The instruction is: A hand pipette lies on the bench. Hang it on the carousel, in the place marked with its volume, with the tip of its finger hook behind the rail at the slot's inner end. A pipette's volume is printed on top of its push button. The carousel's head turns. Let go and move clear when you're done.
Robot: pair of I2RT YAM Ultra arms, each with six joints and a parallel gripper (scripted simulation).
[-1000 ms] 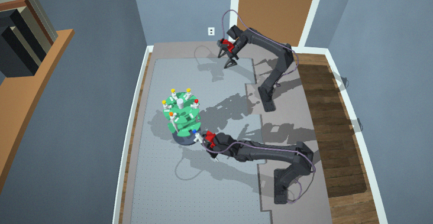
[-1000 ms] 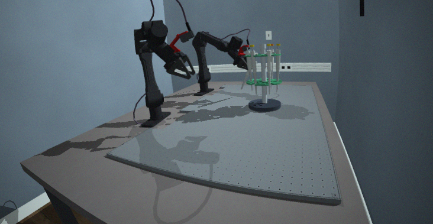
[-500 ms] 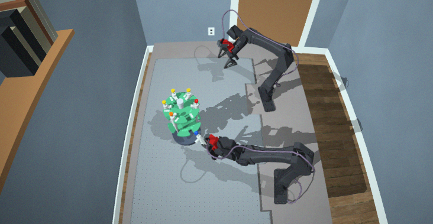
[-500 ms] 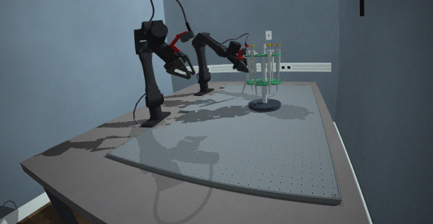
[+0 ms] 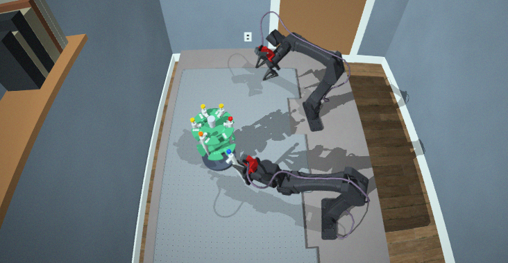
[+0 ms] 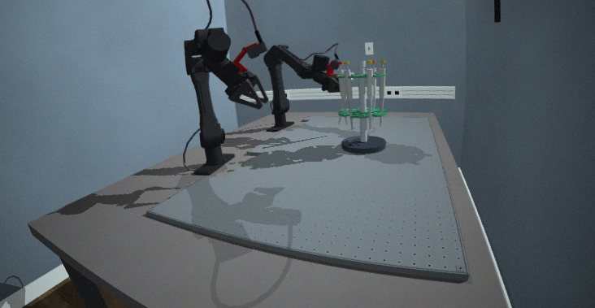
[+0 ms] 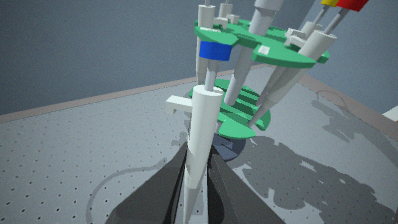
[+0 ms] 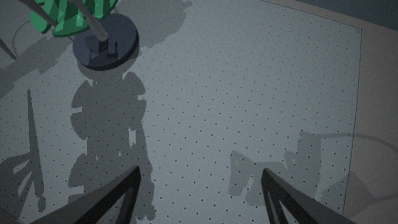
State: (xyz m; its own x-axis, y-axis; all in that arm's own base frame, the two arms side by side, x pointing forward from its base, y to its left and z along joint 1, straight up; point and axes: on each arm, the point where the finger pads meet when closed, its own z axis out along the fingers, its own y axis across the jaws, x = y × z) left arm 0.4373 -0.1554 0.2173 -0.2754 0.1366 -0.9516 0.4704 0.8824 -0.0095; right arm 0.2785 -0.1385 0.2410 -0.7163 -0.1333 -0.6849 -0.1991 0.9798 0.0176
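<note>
Now: left hand 30 mm above the white hand pipette and 10 mm to the right of it.
</note>
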